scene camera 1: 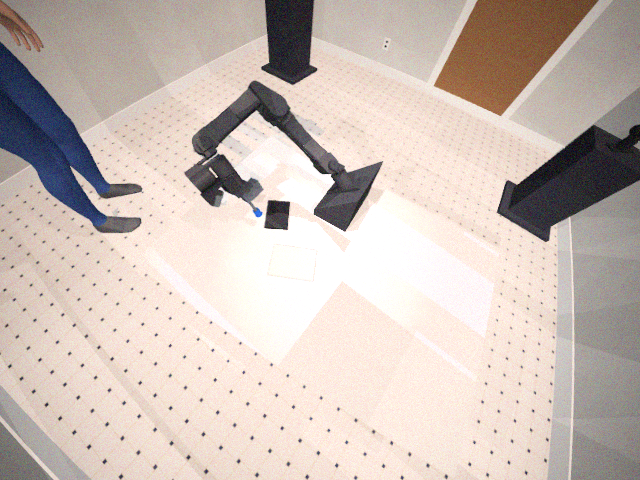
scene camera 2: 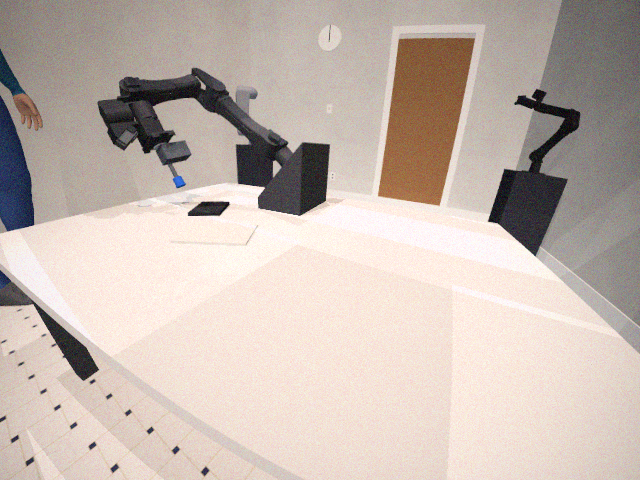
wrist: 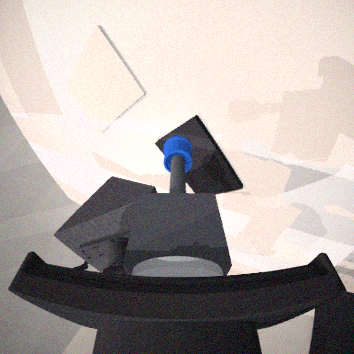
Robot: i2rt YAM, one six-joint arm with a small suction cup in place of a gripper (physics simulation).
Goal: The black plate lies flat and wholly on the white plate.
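Places are measured from the arm's base along level axes (x right, y ahead, z up), in millimetres.
Pixels of known places: hand at its tool point: (scene camera 1: pixel 259 214) (scene camera 2: pixel 181 186) (wrist: pixel 177 148); arm's base at its link origin: (scene camera 1: pixel 347 186) (scene camera 2: pixel 294 168) (wrist: pixel 117 241).
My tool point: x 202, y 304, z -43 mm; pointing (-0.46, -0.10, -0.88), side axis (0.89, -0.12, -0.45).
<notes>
Ahead of a thing's pixels: the offset from my tool point to its top centre. Level surfaces: height alone.
The black plate @[dx -14, dy -83, dz -78 mm] (scene camera 1: pixel 279 215) (scene camera 2: pixel 208 208) (wrist: pixel 212 172) lies flat on the table, beside the white plate and apart from it. The white plate @[dx -201, dy +47, dz -82 mm] (scene camera 1: pixel 292 262) (scene camera 2: pixel 216 235) (wrist: pixel 105 80) lies flat on the table and is pale against the bright surface. My suction cup (scene camera 1: pixel 257 212) (scene camera 2: pixel 178 181) (wrist: pixel 178 152) is blue, holds nothing and is tilted. It hangs in the air above table height, near the black plate's side away from the arm's base. In the wrist view it covers part of the black plate.
The arm's wedge-shaped base (scene camera 1: pixel 343 198) (scene camera 2: pixel 302 180) stands on the table @[dz -89 mm] (scene camera 2: pixel 361 330) close to the black plate. A person (scene camera 1: pixel 46 134) (scene camera 2: pixel 15 170) stands at the left. A second arm (scene camera 2: pixel 555 124) is on a dark pedestal (scene camera 1: pixel 563 180) (scene camera 2: pixel 527 206) at the right.
</notes>
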